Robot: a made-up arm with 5 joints. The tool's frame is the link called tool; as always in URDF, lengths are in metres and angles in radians. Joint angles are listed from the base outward. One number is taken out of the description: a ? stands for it. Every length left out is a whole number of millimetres.
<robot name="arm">
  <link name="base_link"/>
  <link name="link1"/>
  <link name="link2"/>
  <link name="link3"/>
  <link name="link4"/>
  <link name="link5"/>
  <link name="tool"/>
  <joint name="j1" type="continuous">
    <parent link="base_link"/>
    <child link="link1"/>
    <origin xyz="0.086 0 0.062"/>
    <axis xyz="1 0 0"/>
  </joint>
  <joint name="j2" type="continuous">
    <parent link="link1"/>
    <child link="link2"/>
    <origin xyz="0 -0.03 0.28"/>
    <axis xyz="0 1 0"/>
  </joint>
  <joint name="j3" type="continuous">
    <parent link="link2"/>
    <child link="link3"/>
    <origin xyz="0.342 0 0.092"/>
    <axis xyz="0 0 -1"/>
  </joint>
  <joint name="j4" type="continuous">
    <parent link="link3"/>
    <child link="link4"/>
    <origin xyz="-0.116 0.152 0"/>
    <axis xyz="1 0 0"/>
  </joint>
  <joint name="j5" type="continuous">
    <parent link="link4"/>
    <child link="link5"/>
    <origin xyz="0 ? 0.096"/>
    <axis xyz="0 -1 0"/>
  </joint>
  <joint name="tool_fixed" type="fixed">
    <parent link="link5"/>
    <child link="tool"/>
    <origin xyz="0.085 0 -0.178"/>
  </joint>
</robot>
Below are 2 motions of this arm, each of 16 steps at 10 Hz.
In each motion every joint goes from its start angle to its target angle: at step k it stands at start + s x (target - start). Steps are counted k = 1, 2, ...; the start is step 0. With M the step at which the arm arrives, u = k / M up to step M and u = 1 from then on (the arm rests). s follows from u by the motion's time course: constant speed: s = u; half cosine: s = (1 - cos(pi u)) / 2; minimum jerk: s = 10 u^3 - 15 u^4 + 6 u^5.
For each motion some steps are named. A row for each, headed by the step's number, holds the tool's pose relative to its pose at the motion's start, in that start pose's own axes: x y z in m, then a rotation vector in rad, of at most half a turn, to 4 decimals.
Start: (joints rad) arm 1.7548 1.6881 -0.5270 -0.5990 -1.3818
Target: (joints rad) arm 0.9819 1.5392 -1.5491 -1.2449 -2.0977
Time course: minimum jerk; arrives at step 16
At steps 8, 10, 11, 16:
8: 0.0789 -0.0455 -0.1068 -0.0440 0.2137 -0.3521
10: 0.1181 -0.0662 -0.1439 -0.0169 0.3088 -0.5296
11: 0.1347 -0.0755 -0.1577 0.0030 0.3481 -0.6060
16: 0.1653 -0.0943 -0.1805 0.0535 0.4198 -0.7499

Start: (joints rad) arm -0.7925 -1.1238 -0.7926 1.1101 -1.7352
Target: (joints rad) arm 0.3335 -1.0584 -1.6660 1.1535 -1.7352
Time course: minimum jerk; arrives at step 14
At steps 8, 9, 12, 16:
8: -0.0614 -0.2082 -0.4720 -0.2269 -0.1909 0.1785
9: -0.0247 -0.2513 -0.5610 -0.2786 -0.2331 0.1936
12: 0.0808 -0.3276 -0.7080 -0.3750 -0.3142 0.2024
16: 0.0944 -0.3351 -0.7217 -0.3850 -0.3229 0.2019

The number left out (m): 0.369
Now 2 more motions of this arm.
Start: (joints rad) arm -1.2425 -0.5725 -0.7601 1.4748 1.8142
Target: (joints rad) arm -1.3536 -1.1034 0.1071 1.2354 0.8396
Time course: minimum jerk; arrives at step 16
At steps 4, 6, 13, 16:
4: -0.0433 0.0274 0.0123 0.0386 0.0143 0.0617
6: -0.1163 0.0647 0.0300 0.0918 0.0361 0.1633
13: -0.3779 0.1454 0.0605 0.1873 0.0910 0.4990
16: -0.3935 0.1494 0.0610 0.1890 0.0935 0.5165

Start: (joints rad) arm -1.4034 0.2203 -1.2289 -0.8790 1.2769
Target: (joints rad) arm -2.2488 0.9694 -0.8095 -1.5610 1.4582
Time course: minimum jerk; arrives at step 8
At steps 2, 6, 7, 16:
2: -0.0165 0.0230 -0.0377 0.0346 0.0984 0.0395
6: -0.2619 0.2216 -0.0821 0.4697 0.8868 0.4195
7: -0.2856 0.2373 -0.0582 0.5391 0.9737 0.4586
16: -0.2895 0.2399 -0.0534 0.5523 0.9896 0.4654

